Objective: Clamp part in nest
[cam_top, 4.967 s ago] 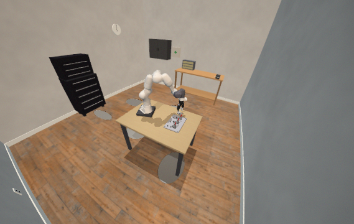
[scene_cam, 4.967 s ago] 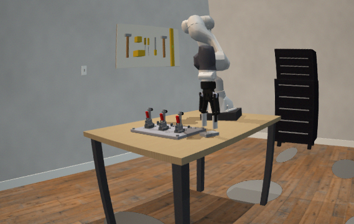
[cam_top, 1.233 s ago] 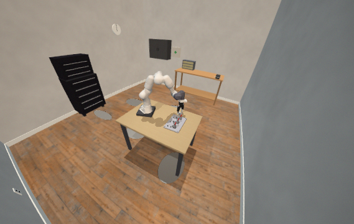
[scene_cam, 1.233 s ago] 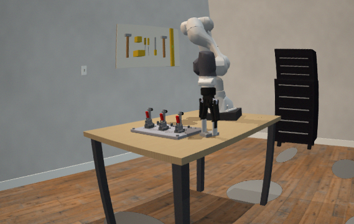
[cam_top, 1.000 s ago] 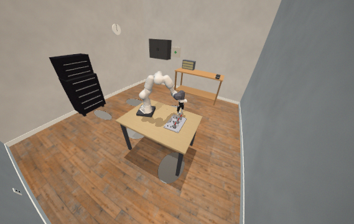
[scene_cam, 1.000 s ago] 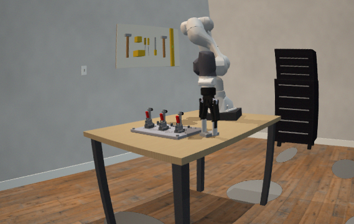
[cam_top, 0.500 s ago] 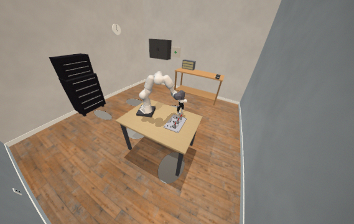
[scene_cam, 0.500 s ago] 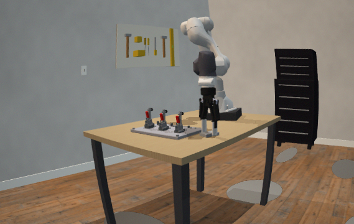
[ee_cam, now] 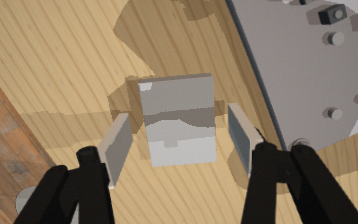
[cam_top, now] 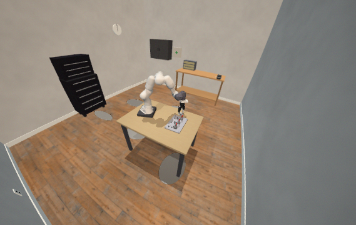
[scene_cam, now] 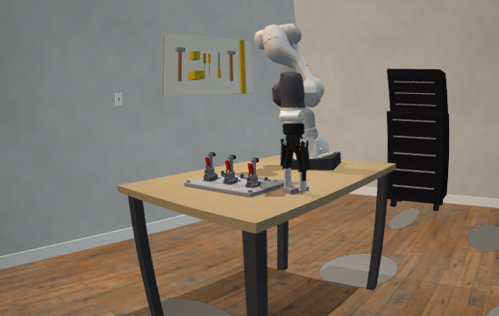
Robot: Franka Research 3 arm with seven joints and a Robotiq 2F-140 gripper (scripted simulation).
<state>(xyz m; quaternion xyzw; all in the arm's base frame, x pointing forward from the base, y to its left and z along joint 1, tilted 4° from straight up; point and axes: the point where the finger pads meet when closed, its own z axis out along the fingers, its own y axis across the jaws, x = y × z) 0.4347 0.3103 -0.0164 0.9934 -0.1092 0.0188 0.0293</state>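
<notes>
Right now the grey part is 30 mm below my hand. Also, from my hand: grey fixture plate 70 mm ahead, 240 mm to the right, 30 mm below; clamp 110 mm ahead, 350 mm to the right, 30 mm above.
</notes>
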